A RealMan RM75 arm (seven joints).
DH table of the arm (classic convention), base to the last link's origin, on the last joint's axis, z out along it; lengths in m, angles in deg. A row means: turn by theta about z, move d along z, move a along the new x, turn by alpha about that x. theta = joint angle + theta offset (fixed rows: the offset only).
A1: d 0.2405  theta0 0  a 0  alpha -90
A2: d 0  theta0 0  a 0  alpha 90
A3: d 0.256  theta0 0  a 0  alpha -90
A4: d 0  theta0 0  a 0  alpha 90
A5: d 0.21  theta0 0  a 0  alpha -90
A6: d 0  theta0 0  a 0  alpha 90
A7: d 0.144  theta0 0  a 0  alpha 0
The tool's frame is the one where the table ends.
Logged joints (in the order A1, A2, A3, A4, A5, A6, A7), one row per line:
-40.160 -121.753 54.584 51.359 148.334 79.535 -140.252
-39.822 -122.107 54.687 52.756 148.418 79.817 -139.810
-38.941 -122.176 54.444 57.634 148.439 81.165 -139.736
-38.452 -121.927 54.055 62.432 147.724 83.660 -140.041
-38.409 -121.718 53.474 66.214 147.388 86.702 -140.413
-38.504 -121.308 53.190 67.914 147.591 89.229 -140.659
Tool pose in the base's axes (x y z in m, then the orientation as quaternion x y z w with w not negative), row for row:
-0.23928 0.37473 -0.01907 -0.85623 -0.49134 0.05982 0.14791
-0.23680 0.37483 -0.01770 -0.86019 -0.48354 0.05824 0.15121
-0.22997 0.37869 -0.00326 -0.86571 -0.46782 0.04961 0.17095
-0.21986 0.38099 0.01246 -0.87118 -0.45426 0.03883 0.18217
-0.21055 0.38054 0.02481 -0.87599 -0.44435 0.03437 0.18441
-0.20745 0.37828 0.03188 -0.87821 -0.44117 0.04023 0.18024
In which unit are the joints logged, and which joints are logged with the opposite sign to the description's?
The joints are logged in degrees. Opposite sign: none.
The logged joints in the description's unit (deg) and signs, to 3 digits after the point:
-40.160 -121.753 54.584 51.359 148.334 79.535 -140.252
-39.822 -122.107 54.687 52.756 148.418 79.817 -139.810
-38.941 -122.176 54.444 57.634 148.439 81.165 -139.736
-38.452 -121.927 54.055 62.432 147.724 83.660 -140.041
-38.409 -121.718 53.474 66.214 147.388 86.702 -140.413
-38.504 -121.308 53.190 67.914 147.591 89.229 -140.659

